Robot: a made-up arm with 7 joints. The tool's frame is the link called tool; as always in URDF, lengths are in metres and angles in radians.
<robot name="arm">
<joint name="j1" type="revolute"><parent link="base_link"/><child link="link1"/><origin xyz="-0.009 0.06 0.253"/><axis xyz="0 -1 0"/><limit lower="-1.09" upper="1.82" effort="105" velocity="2.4"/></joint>
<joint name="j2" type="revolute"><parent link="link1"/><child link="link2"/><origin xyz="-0.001 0.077 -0.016"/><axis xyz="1 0 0"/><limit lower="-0.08" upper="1.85" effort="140" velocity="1.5"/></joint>
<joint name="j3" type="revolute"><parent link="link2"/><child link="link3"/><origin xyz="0.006 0.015 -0.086"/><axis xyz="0 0 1"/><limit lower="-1.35" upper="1.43" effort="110" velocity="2.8"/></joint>
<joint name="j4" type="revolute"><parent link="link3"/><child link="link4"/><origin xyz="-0.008 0.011 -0.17"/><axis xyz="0 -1 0"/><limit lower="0.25" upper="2.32" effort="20" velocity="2.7"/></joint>
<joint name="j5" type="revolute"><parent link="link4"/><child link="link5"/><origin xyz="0.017 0.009 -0.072"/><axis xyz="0 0 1"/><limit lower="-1.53" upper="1.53" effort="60" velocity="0.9"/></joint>
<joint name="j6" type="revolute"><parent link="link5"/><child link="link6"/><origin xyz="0.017 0.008 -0.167"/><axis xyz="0 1 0"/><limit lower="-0.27" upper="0.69" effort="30" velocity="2.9"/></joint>
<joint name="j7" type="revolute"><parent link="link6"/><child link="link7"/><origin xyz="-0.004 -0.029 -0.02"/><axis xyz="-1 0 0"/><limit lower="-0.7" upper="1.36" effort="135" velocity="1.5"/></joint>
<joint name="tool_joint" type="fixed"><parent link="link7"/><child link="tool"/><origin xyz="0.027 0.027 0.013" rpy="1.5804 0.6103 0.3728"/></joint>
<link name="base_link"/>
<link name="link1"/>
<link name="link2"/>
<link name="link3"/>
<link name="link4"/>
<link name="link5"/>
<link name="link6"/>
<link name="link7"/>
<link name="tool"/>
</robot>
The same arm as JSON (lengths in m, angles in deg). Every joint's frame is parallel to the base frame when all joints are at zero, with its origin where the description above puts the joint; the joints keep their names.
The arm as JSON. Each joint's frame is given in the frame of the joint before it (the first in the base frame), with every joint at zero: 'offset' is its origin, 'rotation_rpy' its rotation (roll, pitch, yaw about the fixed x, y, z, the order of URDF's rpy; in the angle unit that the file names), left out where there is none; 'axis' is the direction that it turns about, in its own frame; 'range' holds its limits. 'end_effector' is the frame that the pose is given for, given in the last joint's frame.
{"length_unit": "m", "angle_unit": "deg", "chain": [
  {"id": "j1", "offset": [-0.009, 0.06, 0.253], "axis": [0.0, -1.0, 0.0], "range": [-62.45, 104.28]},
  {"id": "j2", "offset": [-0.001, 0.077, -0.016], "axis": [1.0, 0.0, 0.0], "range": [-4.58, 106.0]},
  {"id": "j3", "offset": [0.006, 0.015, -0.086], "axis": [0.0, 0.0, 1.0], "range": [-77.35, 81.93]},
  {"id": "j4", "offset": [-0.008, 0.011, -0.17], "axis": [0.0, -1.0, 0.0], "range": [14.32, 132.93]},
  {"id": "j5", "offset": [0.017, 0.009, -0.072], "axis": [0.0, 0.0, 1.0], "range": [-87.66, 87.66]},
  {"id": "j6", "offset": [0.017, 0.008, -0.167], "axis": [0.0, 1.0, 0.0], "range": [-15.47, 39.53]},
  {"id": "j7", "offset": [-0.004, -0.029, -0.02], "axis": [-1.0, 0.0, 0.0], "range": [-40.11, 77.92]}
], "end_effector": {"offset": [0.027, 0.027, 0.013], "rotation_rpy": [90.55, 34.97, 21.36]}}

